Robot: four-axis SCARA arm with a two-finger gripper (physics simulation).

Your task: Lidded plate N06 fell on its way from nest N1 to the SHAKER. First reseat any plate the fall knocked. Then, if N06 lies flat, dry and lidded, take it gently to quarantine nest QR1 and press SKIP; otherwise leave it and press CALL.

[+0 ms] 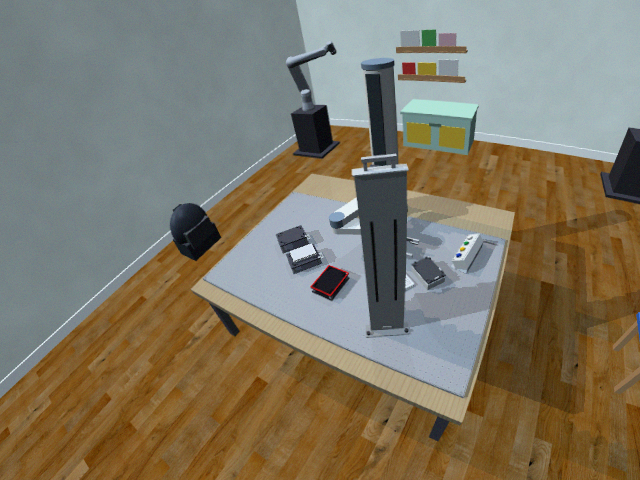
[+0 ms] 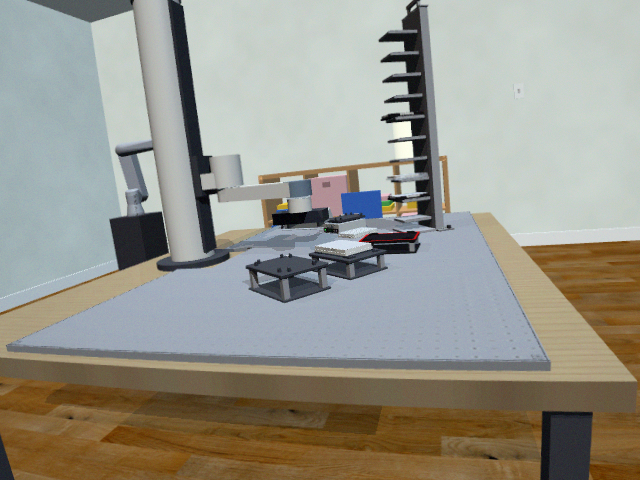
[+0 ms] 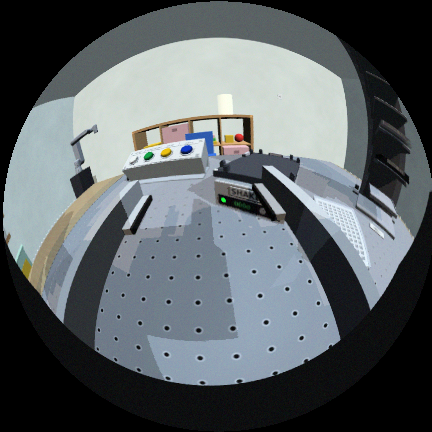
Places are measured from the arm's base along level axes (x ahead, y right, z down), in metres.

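Pixels of known places: gripper, fingertip midpoint: (image 1: 415, 248) (image 3: 198, 180); arm's base at its link origin: (image 2: 194, 262).
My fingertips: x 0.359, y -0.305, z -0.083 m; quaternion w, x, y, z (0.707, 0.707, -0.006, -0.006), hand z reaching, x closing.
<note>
Ahead of a thing's pixels: the offset from my fingertips to its top centre. "pt": to the spot under its first point.
My gripper (image 1: 411, 247) (image 3: 198, 180) is open and empty, low over the perforated board, facing the button box {dx -0.110, dy -0.247, dz -0.014 m} (image 1: 467, 251) (image 3: 167, 159) with green, yellow and blue buttons. The SHAKER {pt dx +0.114, dy -0.105, dz +0.015 m} (image 1: 428, 272) (image 2: 345, 225) (image 3: 240, 202) stands ahead and right, dark top, green light lit. A white well plate {dx +0.171, dy +0.018, dz +0.053 m} (image 1: 408, 281) (image 2: 356, 233) (image 3: 345, 225) lies flat on the board beside it; its label and lid cannot be made out. Another white plate {dx +0.234, dy +0.539, dz +0.003 m} (image 1: 303, 252) (image 2: 343, 248) rests on a dark nest {dx +0.242, dy +0.538, dz +0.017 m} (image 1: 307, 266) (image 2: 351, 270); whether it is fully seated is unclear. A nest without a plate {dx +0.137, dy +0.693, dz +0.001 m} (image 1: 293, 237) (image 2: 287, 266) stands beside it.
A red-rimmed black stand (image 1: 330, 281) (image 2: 392, 239) is near the plate nest. A tall shelf tower (image 1: 385, 232) (image 2: 432, 155) rises beyond the white plate, with things on some shelves. The arm's column (image 2: 165, 129) stands at the board's edge.
</note>
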